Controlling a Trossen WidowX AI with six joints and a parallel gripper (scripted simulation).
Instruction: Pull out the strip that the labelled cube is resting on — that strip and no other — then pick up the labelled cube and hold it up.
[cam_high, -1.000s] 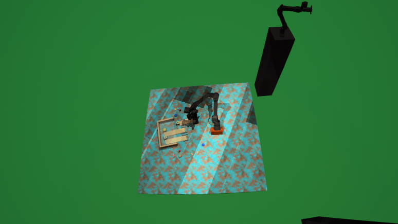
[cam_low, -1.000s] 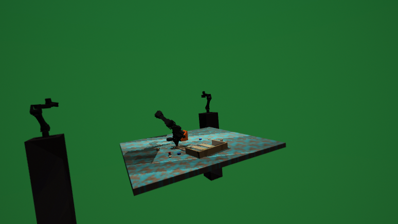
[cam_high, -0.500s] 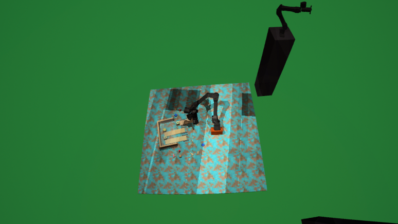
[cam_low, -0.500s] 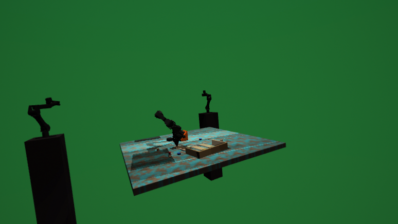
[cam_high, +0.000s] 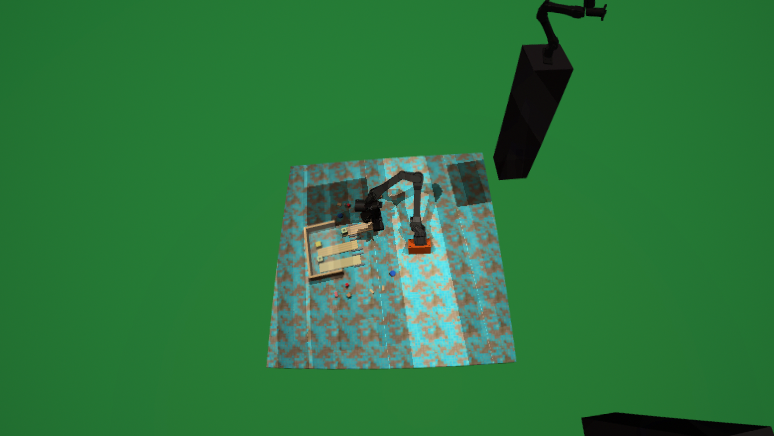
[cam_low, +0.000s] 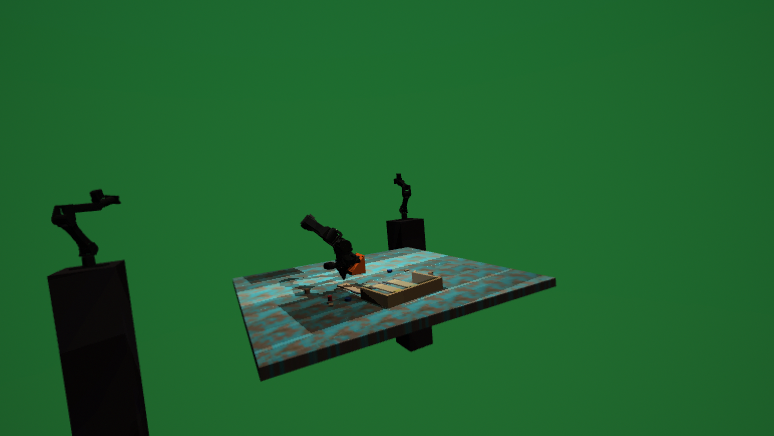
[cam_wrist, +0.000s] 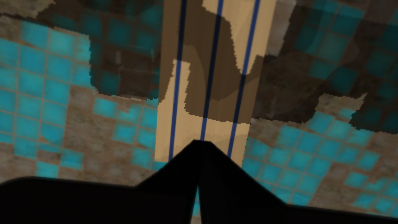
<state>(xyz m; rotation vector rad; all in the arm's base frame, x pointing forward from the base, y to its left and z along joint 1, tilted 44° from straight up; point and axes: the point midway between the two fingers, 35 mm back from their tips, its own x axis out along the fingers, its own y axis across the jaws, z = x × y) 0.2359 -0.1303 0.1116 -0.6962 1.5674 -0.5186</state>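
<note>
Now: the striped strip 9 cm ahead of my gripper tip, 3 cm below it and 1 cm to the left of it.
</note>
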